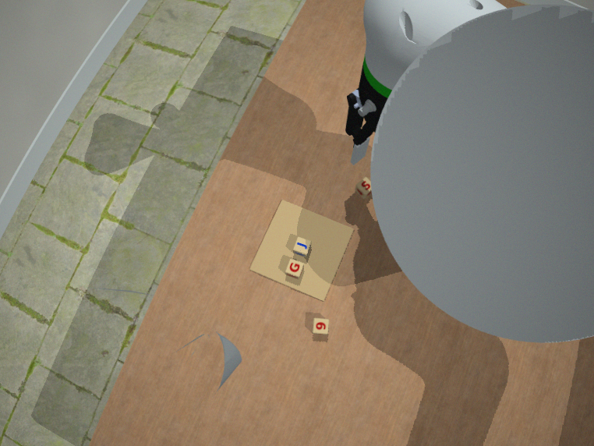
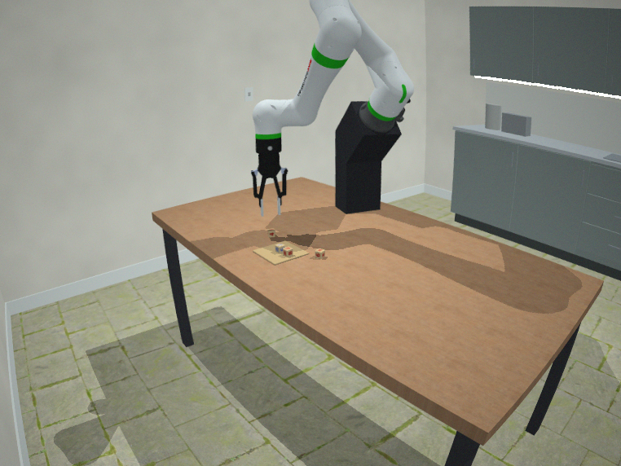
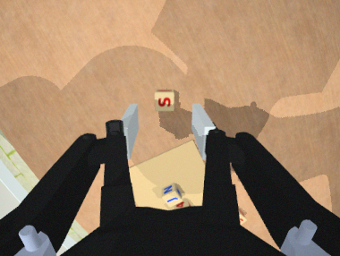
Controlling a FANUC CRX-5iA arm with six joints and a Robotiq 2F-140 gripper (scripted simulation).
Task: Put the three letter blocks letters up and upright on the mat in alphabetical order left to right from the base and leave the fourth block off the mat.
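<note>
Now: hand 100 mm above the red s block. Also, from my hand: tan mat: 50 mm ahead, 150 mm to the left, 110 mm below; then red g block: 40 mm ahead, 190 mm to the left, 100 mm below; then blue j block: 50 mm ahead, 150 mm to the left, 100 mm below.
</note>
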